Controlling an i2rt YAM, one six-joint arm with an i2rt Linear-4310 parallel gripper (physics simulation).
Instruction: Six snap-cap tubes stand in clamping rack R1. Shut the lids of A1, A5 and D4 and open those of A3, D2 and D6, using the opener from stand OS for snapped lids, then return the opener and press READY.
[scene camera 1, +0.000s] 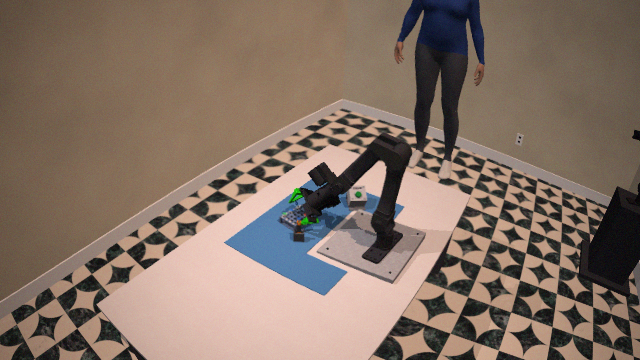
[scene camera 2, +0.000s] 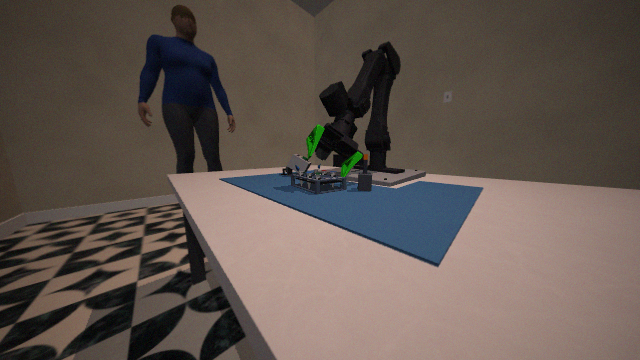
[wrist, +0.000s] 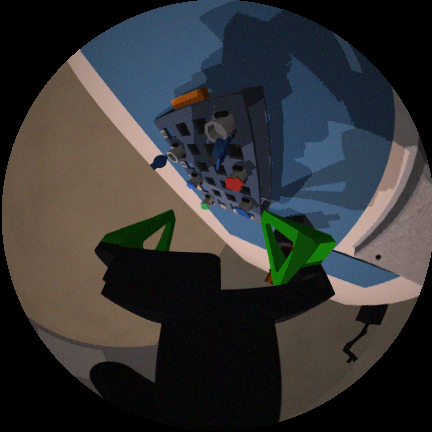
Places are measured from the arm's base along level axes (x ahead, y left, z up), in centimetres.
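Pixels of known places: gripper, between the fingertips: (scene camera 1: 293, 214) (scene camera 2: 326, 168) (wrist: 217, 214); arm's base, origin of its link: (scene camera 1: 383, 246) (scene camera 2: 377, 170).
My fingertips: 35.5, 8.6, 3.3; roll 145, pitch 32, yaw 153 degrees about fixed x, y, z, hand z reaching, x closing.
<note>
Ahead of a thing's pixels: the offset from my fingertips to its middle, as dx, dy, dz. "*": to the spot under its first point. Level surfaces: height alone.
Rack R1 {+0.3, -3.8, -2.2} (scene camera 1: 283, 220) (scene camera 2: 318, 188) (wrist: 257, 131) stands on the blue mat. In the wrist view a tube {* -2.7, -7.8, -1.6} (wrist: 216, 131) is open, its blue lid {-3.7, -7.5, -0.2} (wrist: 220, 150) hanging beside its mouth. Another open tube {* +3.2, -6.3, -1.4} (wrist: 173, 156) has a dark blue lid {+3.8, -6.7, -0.2} (wrist: 159, 162) swung outward. The red lid {-2.7, -4.1, -1.0} (wrist: 234, 184), green lid {+3.5, +1.1, -0.8} (wrist: 204, 206) and two blue lids (wrist: 191, 185) (wrist: 243, 213) look shut. My gripper (scene camera 1: 297, 211) (scene camera 2: 327, 166) (wrist: 217, 214) is open and empty, low over the rack. The orange-topped opener {-7.3, +5.8, -0.6} (scene camera 1: 299, 224) (scene camera 2: 365, 159) stands in stand OS {-7.3, +5.8, -3.1} (scene camera 1: 299, 237) (scene camera 2: 365, 183), partly hidden by a finger in the wrist view.
The white box {-10.6, -27.9, -0.9} (scene camera 1: 356, 201) (scene camera 2: 299, 162) with the green READY button {-12.1, -26.3, +1.3} (scene camera 1: 358, 194) stands beyond the rack, on the side away from the opener stand. An orange block {* -0.9, -10.0, -2.8} (wrist: 190, 98) sits at one rack end. The arm's grey base plate (scene camera 1: 350, 250) (scene camera 2: 400, 177) borders the blue mat {dz -5.1} (scene camera 1: 280, 260) (scene camera 2: 410, 220).
</note>
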